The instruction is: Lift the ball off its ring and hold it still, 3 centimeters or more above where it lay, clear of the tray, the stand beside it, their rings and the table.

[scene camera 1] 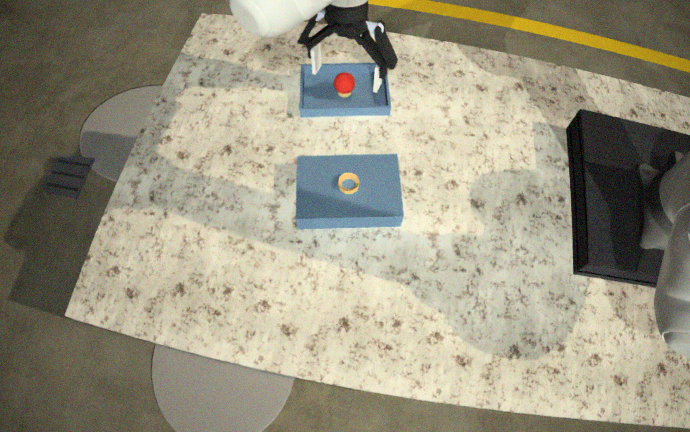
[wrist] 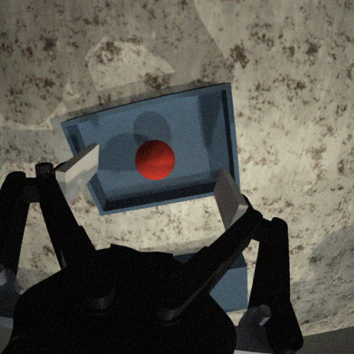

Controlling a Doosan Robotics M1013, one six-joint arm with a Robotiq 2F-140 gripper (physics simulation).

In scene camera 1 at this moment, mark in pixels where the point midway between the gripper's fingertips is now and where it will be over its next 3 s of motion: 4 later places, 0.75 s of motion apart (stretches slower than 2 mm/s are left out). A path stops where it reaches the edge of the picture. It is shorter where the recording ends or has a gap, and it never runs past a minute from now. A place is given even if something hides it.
My gripper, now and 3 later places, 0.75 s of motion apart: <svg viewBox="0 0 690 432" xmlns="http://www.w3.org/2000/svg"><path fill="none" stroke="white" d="M346 78L346 85L346 63L346 44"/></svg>
